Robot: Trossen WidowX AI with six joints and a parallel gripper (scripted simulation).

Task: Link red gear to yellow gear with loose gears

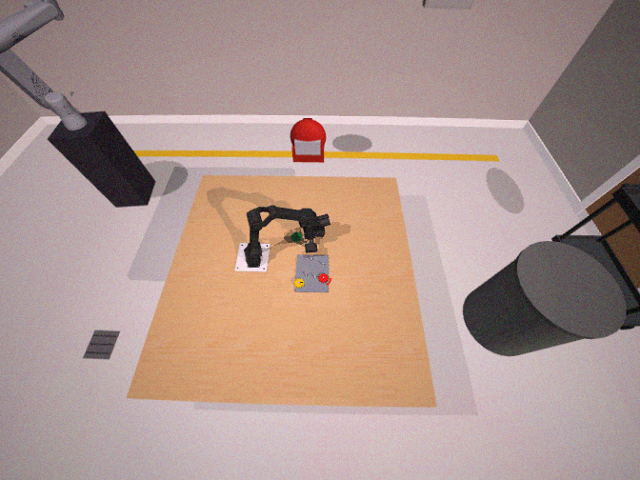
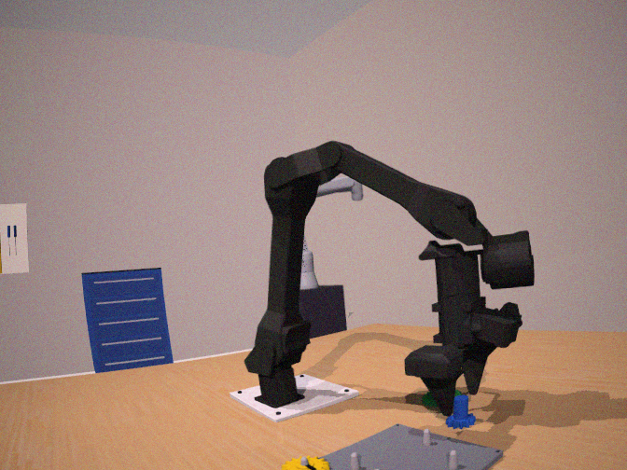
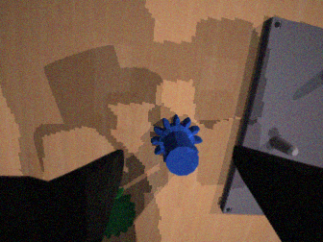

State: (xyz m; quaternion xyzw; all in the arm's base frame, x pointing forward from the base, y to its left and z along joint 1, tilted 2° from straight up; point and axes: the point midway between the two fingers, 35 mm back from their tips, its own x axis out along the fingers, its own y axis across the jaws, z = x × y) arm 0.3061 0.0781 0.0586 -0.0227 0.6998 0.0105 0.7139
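Now: gripper tip 10 mm above the blue gear. The rest, counted from my gripper tip: green gear 70 mm behind, 70 mm to the left, 10 mm below; then yellow gear 70 mm behind, 220 mm to the right, 10 mm below; then red gear 60 mm ahead, 200 mm to the right, 10 mm below.
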